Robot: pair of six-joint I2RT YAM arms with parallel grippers.
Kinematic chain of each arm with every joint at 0, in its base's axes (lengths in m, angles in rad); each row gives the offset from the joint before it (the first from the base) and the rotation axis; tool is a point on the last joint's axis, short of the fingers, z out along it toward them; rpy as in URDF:
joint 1: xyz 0 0 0.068 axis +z
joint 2: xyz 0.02 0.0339 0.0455 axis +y
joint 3: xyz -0.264 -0.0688 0 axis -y
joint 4: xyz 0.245 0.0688 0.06 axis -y
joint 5: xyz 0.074 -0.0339 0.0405 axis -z
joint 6: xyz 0.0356 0 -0.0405 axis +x
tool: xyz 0 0 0 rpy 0 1.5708 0
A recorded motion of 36 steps. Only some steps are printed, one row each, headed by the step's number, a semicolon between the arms.
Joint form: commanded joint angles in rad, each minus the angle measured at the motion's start. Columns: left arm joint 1, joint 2, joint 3, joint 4, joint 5, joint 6; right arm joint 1, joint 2, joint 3, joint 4, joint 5, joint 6.
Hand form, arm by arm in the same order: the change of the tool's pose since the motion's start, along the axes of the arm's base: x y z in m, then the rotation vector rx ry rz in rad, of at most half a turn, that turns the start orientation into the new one. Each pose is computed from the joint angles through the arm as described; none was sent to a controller.
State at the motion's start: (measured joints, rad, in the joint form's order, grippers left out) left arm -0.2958 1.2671 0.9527 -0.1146 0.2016 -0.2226; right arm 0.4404 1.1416 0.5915 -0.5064 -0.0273 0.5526
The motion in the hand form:
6: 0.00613 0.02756 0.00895 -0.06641 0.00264 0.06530; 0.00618 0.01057 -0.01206 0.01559 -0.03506 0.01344
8: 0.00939 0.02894 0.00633 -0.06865 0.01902 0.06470; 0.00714 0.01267 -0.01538 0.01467 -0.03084 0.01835
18: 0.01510 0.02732 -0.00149 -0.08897 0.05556 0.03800; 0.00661 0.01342 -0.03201 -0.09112 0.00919 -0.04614
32: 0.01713 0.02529 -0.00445 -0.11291 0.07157 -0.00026; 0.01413 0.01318 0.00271 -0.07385 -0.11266 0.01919
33: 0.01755 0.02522 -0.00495 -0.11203 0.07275 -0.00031; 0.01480 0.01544 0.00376 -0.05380 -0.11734 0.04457
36: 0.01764 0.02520 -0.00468 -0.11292 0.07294 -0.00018; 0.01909 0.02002 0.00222 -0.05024 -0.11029 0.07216
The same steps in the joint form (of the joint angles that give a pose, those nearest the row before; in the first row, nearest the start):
6: 0.1045 -0.0102 0.0184 -0.0048 0.0622 -0.0448; 0.0343 0.0575 -0.0275 0.1238 0.0119 0.0172
8: 0.1125 0.0046 0.0239 -0.0105 0.0728 -0.0465; 0.0409 0.0746 -0.0306 0.1398 0.0119 0.0191
18: 0.1151 0.0362 0.0248 -0.0065 0.1120 -0.0595; 0.0627 0.1420 -0.0418 0.1322 0.1191 0.0599
32: 0.1148 0.0498 0.0244 0.0013 0.1580 -0.0681; 0.0444 0.0601 0.0287 0.1005 0.1124 -0.0392
33: 0.1148 0.0519 0.0246 0.0017 0.1579 -0.0674; 0.0480 0.0617 0.0311 0.1123 0.0873 -0.0502
36: 0.1148 0.0522 0.0257 0.0011 0.1582 -0.0683; 0.0543 0.0935 0.0457 0.1242 0.0711 -0.0649

